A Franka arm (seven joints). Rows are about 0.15 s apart.
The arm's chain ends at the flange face. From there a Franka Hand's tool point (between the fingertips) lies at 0.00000 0.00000 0.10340 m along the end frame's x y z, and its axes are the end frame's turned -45 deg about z.
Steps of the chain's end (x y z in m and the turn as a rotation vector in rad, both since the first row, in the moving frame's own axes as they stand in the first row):
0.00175 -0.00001 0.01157 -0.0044 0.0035 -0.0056
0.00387 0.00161 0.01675 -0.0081 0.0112 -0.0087
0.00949 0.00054 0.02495 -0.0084 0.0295 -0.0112
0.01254 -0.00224 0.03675 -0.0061 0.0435 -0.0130
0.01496 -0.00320 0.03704 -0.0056 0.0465 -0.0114
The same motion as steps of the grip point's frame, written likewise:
0.00118 0.00181 0.01157 -0.0056 -0.0006 -0.0056
0.00183 0.00529 0.01674 -0.0136 0.0022 -0.0087
0.00789 0.00985 0.02490 -0.0268 0.0149 -0.0112
0.01321 0.01089 0.03665 -0.0351 0.0264 -0.0130
0.01585 0.01211 0.03693 -0.0368 0.0289 -0.0114

